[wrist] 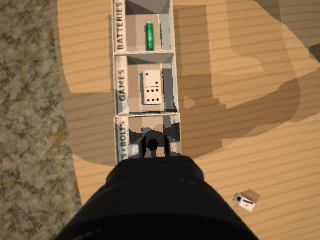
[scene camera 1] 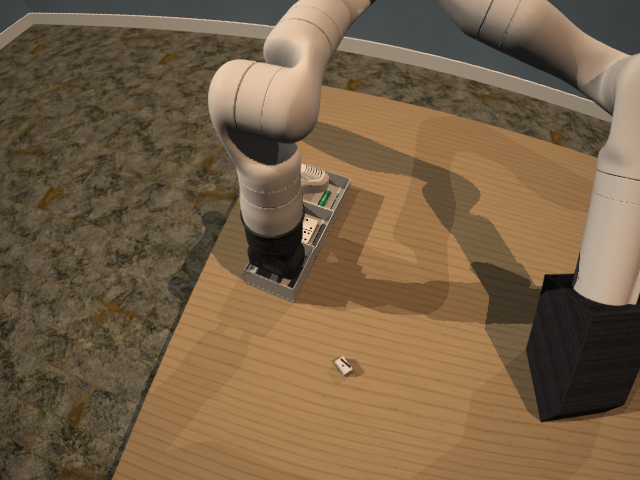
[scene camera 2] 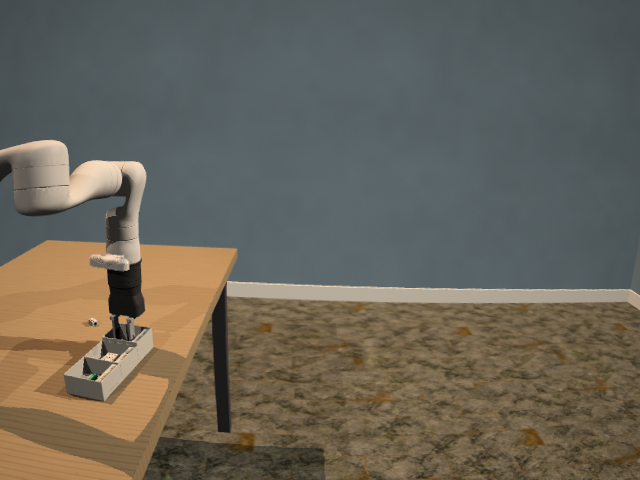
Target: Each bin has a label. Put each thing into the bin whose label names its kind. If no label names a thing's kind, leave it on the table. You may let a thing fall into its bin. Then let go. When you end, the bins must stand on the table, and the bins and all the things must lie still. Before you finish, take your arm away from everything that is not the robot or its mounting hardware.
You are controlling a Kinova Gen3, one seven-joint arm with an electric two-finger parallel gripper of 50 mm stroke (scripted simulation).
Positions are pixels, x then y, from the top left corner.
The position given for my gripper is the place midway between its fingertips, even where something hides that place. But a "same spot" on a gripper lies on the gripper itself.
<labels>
my gripper: wrist; scene camera 1 285, 269; scene camera 2
same spot on my gripper: (wrist: 137, 149) = (scene camera 2: 127, 318)
</labels>
